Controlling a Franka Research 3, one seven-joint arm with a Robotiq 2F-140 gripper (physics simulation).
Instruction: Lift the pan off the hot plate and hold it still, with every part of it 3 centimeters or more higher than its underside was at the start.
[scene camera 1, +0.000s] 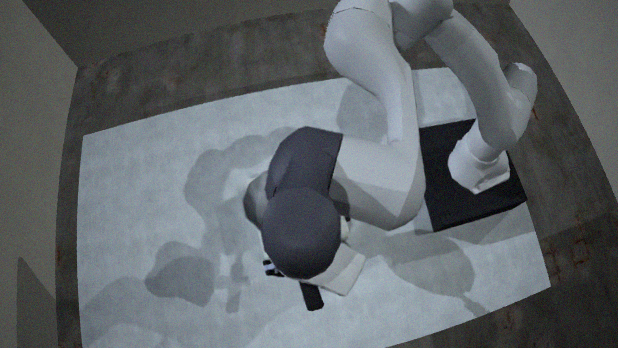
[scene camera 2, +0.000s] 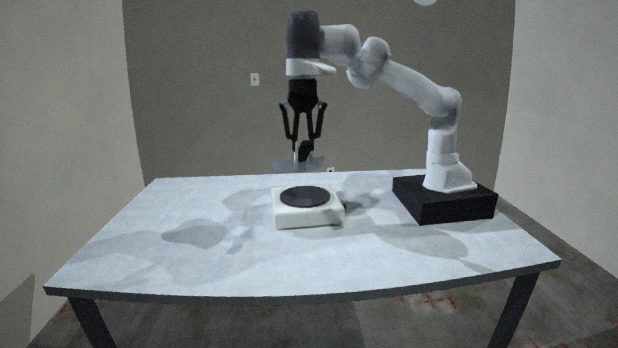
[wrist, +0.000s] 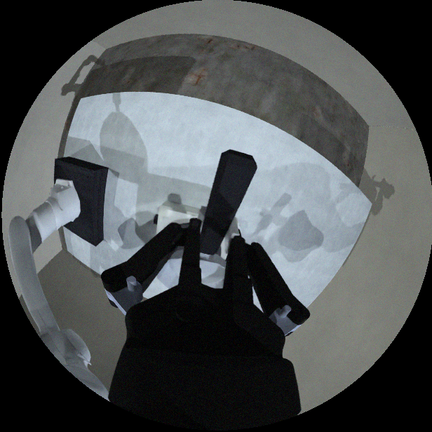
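Note:
The pan has a grey body and a black handle. My gripper is shut on the handle, near the pan body, and holds the pan in the air. In scene camera 2 the pan is well above the hot plate, with a wide gap between them, and looks somewhat tilted. The hot plate is a white box with a round black disc on top. In scene camera 1 the arm hides most of the gripper, pan and hot plate.
The white table bears the hot plate and the arm's black base block. The arm reaches over the table from this block. Shadows of the arm and pan fall on the table top.

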